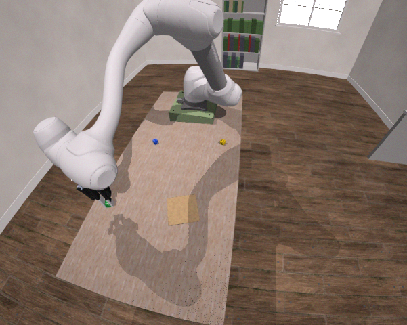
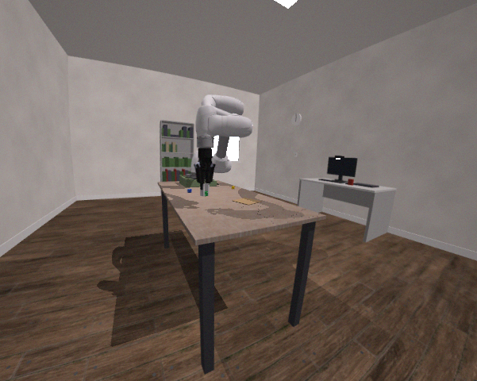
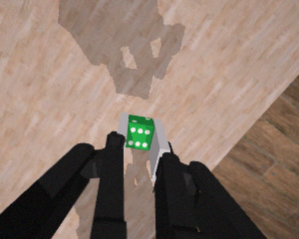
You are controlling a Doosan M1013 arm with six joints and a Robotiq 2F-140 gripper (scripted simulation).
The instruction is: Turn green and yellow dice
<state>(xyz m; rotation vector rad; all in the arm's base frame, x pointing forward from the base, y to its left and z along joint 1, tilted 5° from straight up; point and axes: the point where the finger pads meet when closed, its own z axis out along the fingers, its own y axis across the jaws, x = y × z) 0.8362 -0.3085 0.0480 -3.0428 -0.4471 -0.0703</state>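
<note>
The tan mat lies 32 cm to the left of my hand, 11 cm below it and 4 cm behind it. Round my hand: green die (2 cm below); then blue die (48 cm behind, 9 cm to the left, 9 cm below); then yellow die (50 cm to the left, 49 cm behind, 9 cm below).
</note>
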